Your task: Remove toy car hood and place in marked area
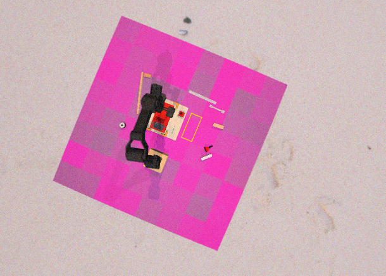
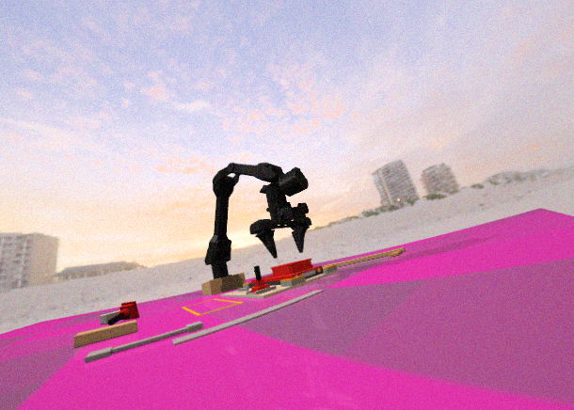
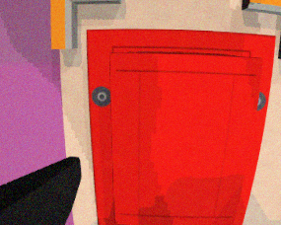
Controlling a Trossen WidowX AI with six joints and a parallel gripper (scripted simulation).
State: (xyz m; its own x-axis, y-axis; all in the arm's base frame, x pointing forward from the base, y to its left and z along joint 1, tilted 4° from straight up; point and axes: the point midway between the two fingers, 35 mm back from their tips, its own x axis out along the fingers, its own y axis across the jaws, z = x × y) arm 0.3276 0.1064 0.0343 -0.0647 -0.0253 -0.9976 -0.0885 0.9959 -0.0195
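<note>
Right now the red hood panel is 3 cm below my gripper tip. The rest, counted from my gripper tip: wooden stick (4 cm ahead, 21 cm to the left, 7 cm below); then small wooden block (7 cm ahead, 39 cm to the right, 6 cm below).
</note>
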